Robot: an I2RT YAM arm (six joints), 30 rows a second.
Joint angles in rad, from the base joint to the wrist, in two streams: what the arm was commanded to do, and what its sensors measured. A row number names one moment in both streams.
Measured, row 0:
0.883 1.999 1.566 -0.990 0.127 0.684
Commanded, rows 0 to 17:
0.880 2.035 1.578 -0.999 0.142 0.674
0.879 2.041 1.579 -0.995 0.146 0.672
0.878 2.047 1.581 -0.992 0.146 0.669
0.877 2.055 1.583 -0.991 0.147 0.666
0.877 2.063 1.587 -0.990 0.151 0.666
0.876 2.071 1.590 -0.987 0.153 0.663
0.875 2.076 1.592 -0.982 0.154 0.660
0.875 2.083 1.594 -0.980 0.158 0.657
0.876 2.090 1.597 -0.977 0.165 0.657
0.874 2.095 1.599 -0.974 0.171 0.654
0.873 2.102 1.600 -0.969 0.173 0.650
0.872 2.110 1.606 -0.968 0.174 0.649
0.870 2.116 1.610 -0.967 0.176 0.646
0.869 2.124 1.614 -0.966 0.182 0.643
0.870 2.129 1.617 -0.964 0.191 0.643
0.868 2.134 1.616 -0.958 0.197 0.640
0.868 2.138 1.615 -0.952 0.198 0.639
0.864 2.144 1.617 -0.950 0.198 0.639
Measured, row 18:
0.877 2.110 1.596 -0.986 0.158 0.660
